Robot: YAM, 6 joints.
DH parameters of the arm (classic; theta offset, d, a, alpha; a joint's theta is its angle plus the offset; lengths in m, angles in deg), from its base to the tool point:
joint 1: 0 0.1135 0.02 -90
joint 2: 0 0 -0.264 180
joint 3: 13.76 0 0.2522 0
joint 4: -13.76 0 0.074 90
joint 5: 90 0 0 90
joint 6: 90 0.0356 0 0
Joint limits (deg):
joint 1: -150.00..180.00
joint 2: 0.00..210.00
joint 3: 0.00..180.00
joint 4: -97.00..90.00
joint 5: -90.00..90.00
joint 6: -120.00..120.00
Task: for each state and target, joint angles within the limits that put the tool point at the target. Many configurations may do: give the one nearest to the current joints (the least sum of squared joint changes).
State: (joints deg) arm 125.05 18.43 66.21 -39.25 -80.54 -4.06
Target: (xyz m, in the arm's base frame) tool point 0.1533 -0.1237 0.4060
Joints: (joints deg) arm 151.48 0.00 79.57 -47.46 -85.77 -4.06
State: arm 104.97 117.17 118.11 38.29 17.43 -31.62
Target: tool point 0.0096 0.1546 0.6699
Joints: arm 91.59 80.36 115.52 47.95 22.98 -31.62
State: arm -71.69 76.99 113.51 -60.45 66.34 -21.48
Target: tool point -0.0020 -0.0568 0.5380
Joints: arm -58.44 54.44 108.91 -70.12 62.00 -21.48
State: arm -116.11 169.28 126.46 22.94 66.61 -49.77
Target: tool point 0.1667 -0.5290 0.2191
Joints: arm -68.98 140.55 114.07 21.96 73.69 -49.77
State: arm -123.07 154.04 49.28 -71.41 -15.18 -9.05
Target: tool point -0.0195 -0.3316 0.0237
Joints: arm -95.36 137.22 78.18 -64.35 -18.97 -9.05
